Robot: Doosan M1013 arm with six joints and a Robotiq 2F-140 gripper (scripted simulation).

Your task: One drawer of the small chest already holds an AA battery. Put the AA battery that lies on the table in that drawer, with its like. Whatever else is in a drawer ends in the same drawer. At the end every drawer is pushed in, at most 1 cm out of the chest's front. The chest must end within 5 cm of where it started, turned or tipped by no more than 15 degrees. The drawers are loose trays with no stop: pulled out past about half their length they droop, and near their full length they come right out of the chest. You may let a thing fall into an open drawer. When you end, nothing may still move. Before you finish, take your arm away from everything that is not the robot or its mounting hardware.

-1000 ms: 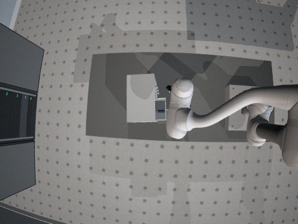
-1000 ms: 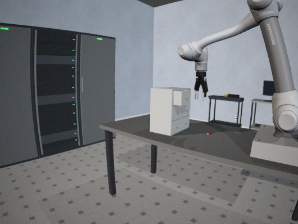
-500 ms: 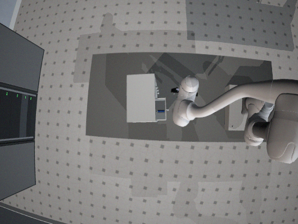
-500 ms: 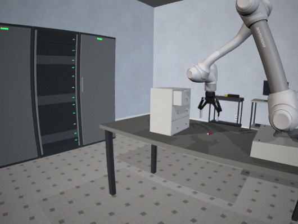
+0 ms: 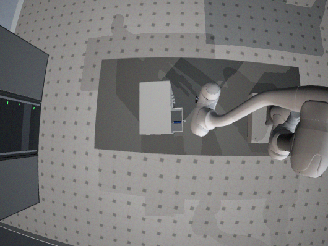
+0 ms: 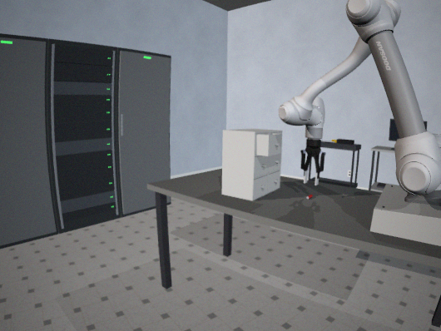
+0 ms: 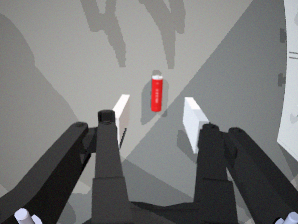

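The red AA battery lies 10 cm below my hand. Also, from my hand: small blue thing: 18 cm ahead, 16 cm to the left, 13 cm above.
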